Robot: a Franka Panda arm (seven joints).
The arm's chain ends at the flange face. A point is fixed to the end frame.
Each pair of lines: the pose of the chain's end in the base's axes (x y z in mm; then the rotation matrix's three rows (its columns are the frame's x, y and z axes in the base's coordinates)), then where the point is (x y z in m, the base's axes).
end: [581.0 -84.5 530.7], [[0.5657 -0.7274 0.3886], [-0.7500 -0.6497 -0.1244], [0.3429 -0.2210 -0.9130]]
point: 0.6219 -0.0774 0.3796
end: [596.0 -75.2 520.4], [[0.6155 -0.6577 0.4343], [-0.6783 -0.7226 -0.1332], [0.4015 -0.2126 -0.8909]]
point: 0.6422 -0.0718 0.3707
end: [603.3 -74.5 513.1], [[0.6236 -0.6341 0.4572], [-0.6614 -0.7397 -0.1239], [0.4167 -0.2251 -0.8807]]
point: 0.6527 -0.0702 0.3644
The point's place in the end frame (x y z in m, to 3 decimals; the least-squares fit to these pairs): -0.034 -0.001 0.153
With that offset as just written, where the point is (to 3 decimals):
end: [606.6 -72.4 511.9], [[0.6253 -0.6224 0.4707], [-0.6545 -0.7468 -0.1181], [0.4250 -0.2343 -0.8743]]
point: 0.658 -0.067 0.364
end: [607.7 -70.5 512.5], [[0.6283 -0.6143 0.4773], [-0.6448 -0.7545 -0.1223], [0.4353 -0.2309 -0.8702]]
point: 0.660 -0.067 0.365
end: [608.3 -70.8 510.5], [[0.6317 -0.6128 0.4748], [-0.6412 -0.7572 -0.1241], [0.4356 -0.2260 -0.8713]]
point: 0.660 -0.067 0.363
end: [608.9 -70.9 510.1], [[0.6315 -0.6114 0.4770], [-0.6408 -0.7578 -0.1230], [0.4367 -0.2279 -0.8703]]
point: 0.661 -0.067 0.362
